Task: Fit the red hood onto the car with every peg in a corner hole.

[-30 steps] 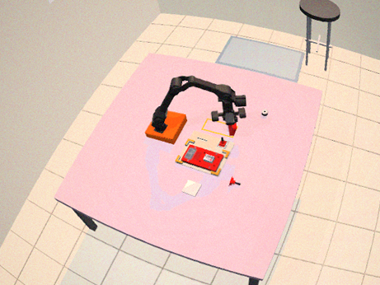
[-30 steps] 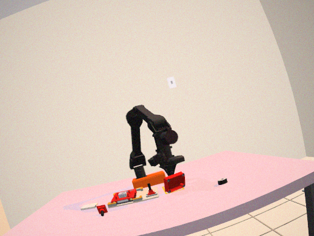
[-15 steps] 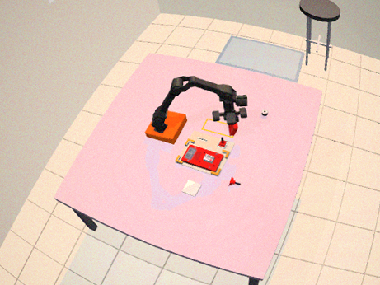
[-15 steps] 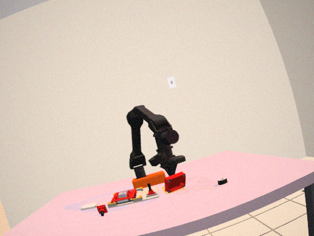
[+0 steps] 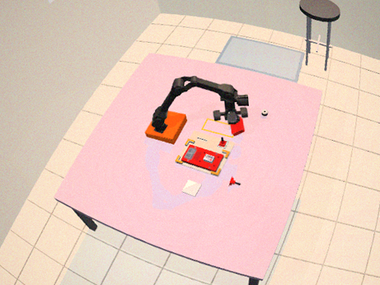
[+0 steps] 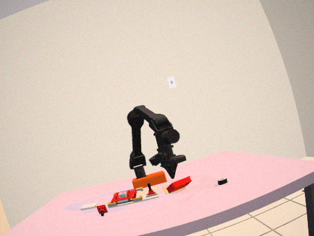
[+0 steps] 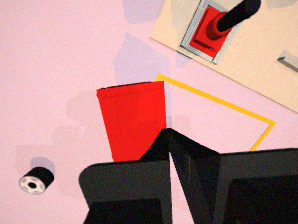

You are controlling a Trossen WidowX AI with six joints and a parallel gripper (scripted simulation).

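Right now my gripper tip is 2 cm short of the red hood, 1 cm to the right of it and 3 cm above it. Round my gripper tip: white tile: 2 cm behind, 42 cm to the right, 5 cm below; then black ring: 13 cm ahead, 19 cm to the left, 5 cm below.
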